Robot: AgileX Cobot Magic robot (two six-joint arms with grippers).
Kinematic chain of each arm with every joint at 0, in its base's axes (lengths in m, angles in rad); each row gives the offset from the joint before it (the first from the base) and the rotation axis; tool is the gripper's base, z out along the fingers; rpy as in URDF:
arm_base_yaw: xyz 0 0 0.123 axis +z
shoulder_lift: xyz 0 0 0 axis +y
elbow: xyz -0.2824 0 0.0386 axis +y
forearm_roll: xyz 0.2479 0 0.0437 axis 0.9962 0 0.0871
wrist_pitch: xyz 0 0 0 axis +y
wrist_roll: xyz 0.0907 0 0.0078 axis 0.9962 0 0.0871
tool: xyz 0 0 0 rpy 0 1.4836 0
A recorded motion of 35 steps. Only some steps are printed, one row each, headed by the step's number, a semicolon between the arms.
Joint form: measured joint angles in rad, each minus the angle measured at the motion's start. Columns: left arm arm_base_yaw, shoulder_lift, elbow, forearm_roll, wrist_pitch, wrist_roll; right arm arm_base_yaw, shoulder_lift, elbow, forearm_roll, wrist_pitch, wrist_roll.
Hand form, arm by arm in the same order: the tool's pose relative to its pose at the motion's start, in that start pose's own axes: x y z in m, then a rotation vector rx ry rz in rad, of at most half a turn. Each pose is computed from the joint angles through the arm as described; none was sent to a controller.
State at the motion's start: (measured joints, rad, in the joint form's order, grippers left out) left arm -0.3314 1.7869 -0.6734 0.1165 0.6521 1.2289; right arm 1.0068 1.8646 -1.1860 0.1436 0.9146 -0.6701
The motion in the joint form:
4: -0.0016 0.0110 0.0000 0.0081 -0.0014 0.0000; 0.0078 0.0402 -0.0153 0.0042 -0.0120 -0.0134
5: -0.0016 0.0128 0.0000 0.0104 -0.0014 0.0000; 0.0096 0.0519 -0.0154 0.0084 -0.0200 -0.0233
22: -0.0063 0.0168 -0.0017 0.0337 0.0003 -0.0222; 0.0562 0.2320 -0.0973 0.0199 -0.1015 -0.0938
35: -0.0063 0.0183 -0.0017 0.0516 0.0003 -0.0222; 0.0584 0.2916 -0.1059 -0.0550 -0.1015 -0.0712
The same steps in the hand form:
4: -0.0002 0.0001 0.0026 0.0075 0.0070 0.0088; -0.0053 -0.0015 0.0111 -0.0097 0.0096 -0.0157
5: -0.0001 0.0001 0.0030 0.0088 0.0087 0.0108; -0.0063 -0.0016 0.0153 -0.0138 0.0110 -0.0234
22: -0.0001 0.0007 0.0036 0.0071 0.0235 0.0120; -0.0325 -0.0043 0.0671 -0.0283 0.0263 -0.1210
35: 0.0008 0.0010 0.0039 0.0048 0.0340 0.0265; -0.0280 -0.0091 0.0879 -0.0158 0.1026 -0.1486

